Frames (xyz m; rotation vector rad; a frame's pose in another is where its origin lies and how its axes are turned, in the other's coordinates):
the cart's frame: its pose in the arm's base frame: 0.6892 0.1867 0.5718 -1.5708 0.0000 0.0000
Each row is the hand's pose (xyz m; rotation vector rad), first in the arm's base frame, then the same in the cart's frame.
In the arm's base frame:
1: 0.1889 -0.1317 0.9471 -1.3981 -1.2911 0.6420
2: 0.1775 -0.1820 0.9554 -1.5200 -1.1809 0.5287
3: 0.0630 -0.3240 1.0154 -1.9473 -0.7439 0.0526
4: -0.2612 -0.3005 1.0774 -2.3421 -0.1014 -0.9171
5: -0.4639 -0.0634 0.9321 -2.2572 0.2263 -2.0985
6: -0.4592 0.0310 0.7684 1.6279 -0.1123 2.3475
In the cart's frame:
1: -0.5003 -0.3753 -0.3184 -0.0769 -1.2341 -0.4144
2: -0.5117 -0.3836 -0.3687 -0.1468 -1.0776 -0.4111
3: -0.6262 -0.4436 -0.5107 -0.4387 -0.4783 -0.4151
4: -0.9504 -0.5056 -0.4872 -0.8635 0.4604 -0.5749
5: -1.1531 -0.3603 -0.2501 -1.1870 1.2671 -1.0204
6: -1.1484 -0.1966 -0.1557 -1.3232 1.5996 -1.4536

